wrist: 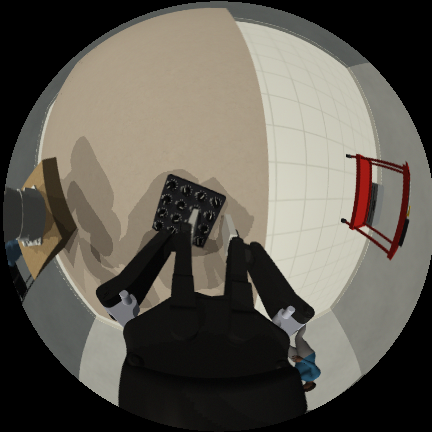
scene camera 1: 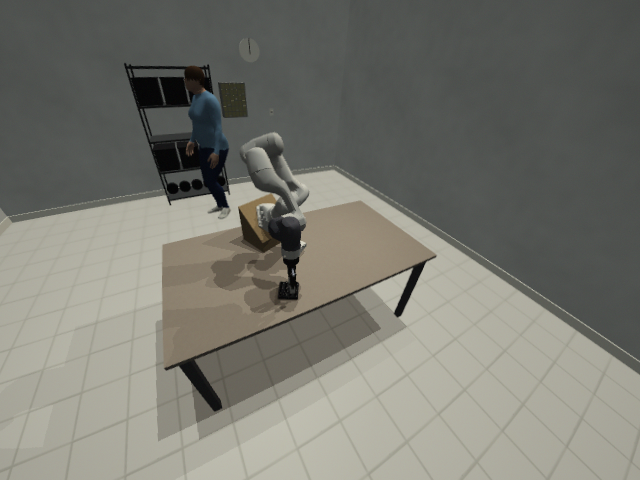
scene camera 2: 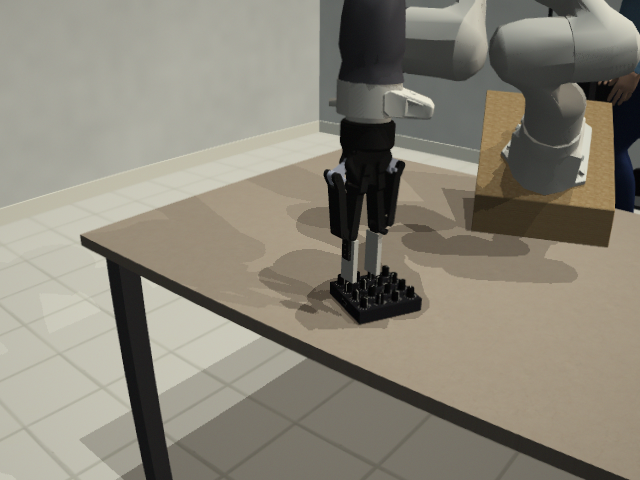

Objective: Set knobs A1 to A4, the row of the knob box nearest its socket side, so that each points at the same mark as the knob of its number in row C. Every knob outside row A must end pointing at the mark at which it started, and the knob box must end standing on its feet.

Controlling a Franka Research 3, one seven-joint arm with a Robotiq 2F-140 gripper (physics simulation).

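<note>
The black knob box (scene camera 1: pixel 285 294) (scene camera 2: pixel 391 312) (wrist: pixel 209 196) lies flat on the table, with rows of upright black knobs with pale marks around them. My gripper (scene camera 1: pixel 292 285) (scene camera 2: pixel 361 277) (wrist: pixel 210 219) points straight down and is partly open, with a narrow gap between its two pale finger pads. In scene camera 2 the fingertips are at the box's far left part, at about knob-top height. In the wrist view one pad covers part of the box and the other is beside its right edge. Row letters and exact knob directions are too small to read, and some knobs are hidden behind the fingers.
The brown table (scene camera 1: pixel 356 253) (scene camera 2: pixel 506 335) (wrist: pixel 165 90) has its near edge close to the box. A wooden block (scene camera 1: pixel 253 229) (scene camera 2: pixel 542 219) (wrist: pixel 57 200) carries the arm's base. A person (scene camera 1: pixel 206 121) stands by a shelf rack (scene camera 1: pixel 145 122). A red cart (wrist: pixel 362 192) stands beyond the table.
</note>
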